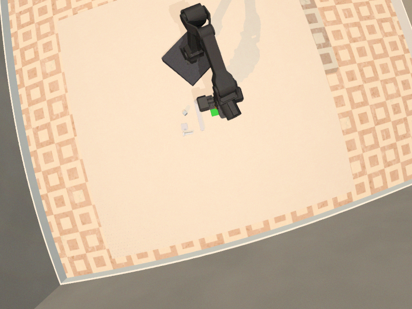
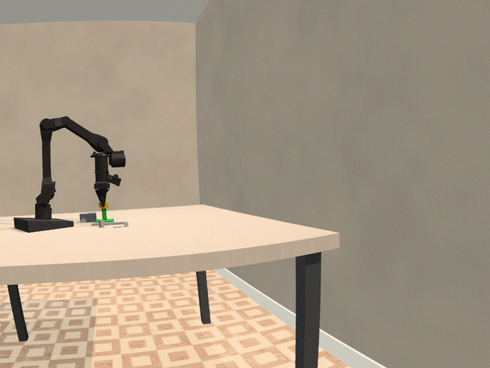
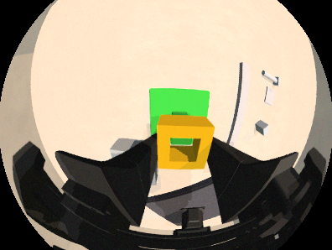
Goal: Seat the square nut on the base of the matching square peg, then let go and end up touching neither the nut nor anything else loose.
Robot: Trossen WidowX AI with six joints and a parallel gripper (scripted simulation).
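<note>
Now: the grey block 80 mm to the left of my hand, 80 mm below it and 70 mm behind it. Also, from my hand: long strip 100 mm to the right, 90 mm below, 10 mm ahead.
</note>
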